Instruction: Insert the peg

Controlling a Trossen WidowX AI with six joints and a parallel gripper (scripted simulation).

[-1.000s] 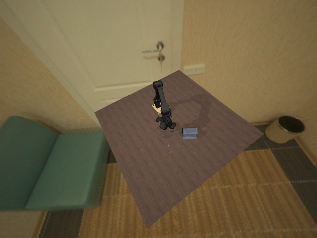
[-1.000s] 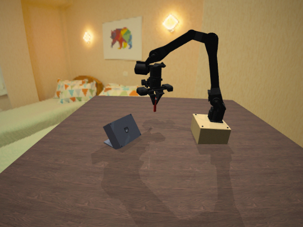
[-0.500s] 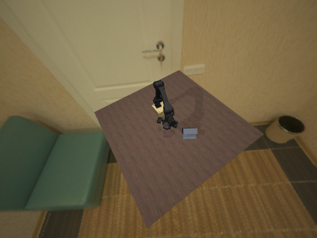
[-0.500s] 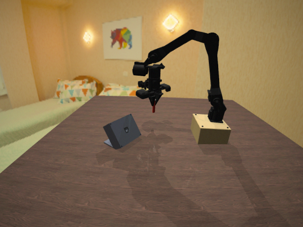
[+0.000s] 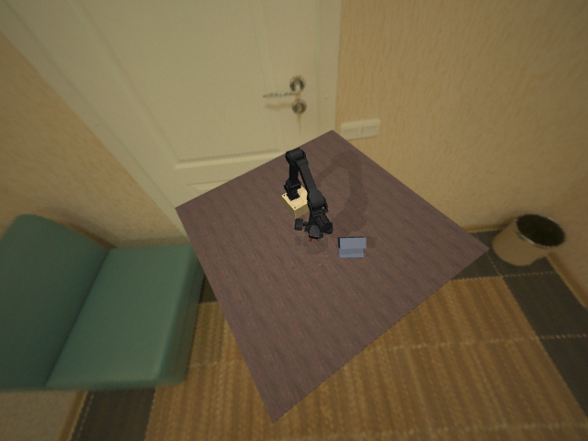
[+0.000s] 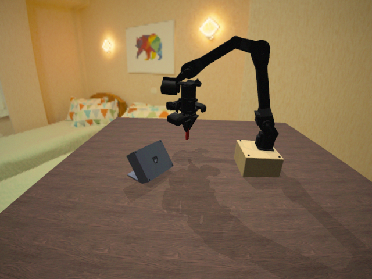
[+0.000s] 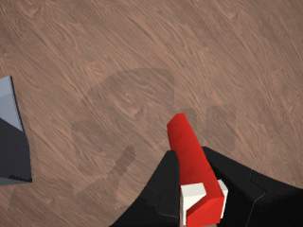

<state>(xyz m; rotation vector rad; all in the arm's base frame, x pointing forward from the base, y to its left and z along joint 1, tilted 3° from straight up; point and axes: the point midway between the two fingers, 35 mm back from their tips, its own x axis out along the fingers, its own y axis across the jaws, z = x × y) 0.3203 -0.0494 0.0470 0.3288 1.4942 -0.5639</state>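
The grey sloped panel lies 18 cm to the left of my gripper tip, 11 cm ahead of it and 6 cm below it. Round my gripper tip: red square-sided peg (2 cm above).
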